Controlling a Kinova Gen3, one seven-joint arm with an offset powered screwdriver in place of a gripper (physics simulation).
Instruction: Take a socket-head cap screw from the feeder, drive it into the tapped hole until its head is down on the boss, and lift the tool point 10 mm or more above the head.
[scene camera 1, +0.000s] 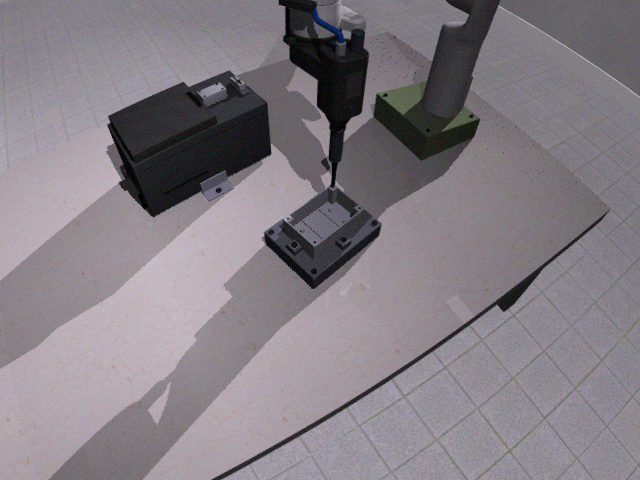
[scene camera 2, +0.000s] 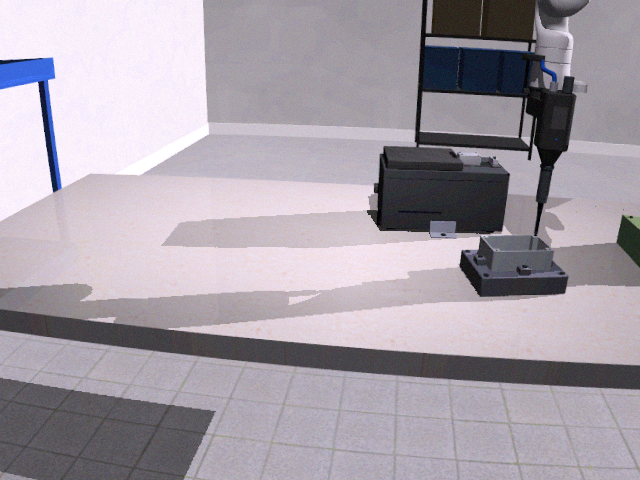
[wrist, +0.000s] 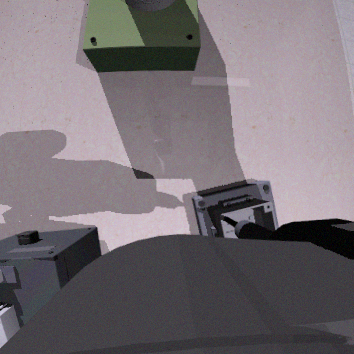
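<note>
The black powered screwdriver, my gripper (scene camera 1: 333, 184) (scene camera 2: 536, 233) (wrist: 224, 217), points down with its thin bit's tip at the far corner boss (scene camera 1: 332, 195) of a grey open-topped housing (scene camera 1: 324, 244) (scene camera 2: 522, 261) (wrist: 268, 206). In scene camera 1 the tip appears at the boss's top; a gap or contact cannot be told. No screw can be made out at the tip, and the hole and any screw head are too small to see. The housing sits on a dark fixture plate (scene camera 1: 330, 265) (scene camera 2: 516, 285) (wrist: 259, 189). The dark box-shaped feeder (scene camera 1: 232, 144) (scene camera 2: 444, 197) (wrist: 57, 242) stands beside it.
A small angled bracket (scene camera 1: 216, 187) (scene camera 2: 443, 228) is at the feeder's foot. The green base block (scene camera 1: 400, 129) (scene camera 2: 630, 237) (wrist: 145, 59) carries the arm's grey column (scene camera 1: 449, 72). Small clamps (scene camera 1: 343, 240) (scene camera 2: 524, 269) hug the housing. A shelf rack (scene camera 2: 419, 116) stands behind the table.
</note>
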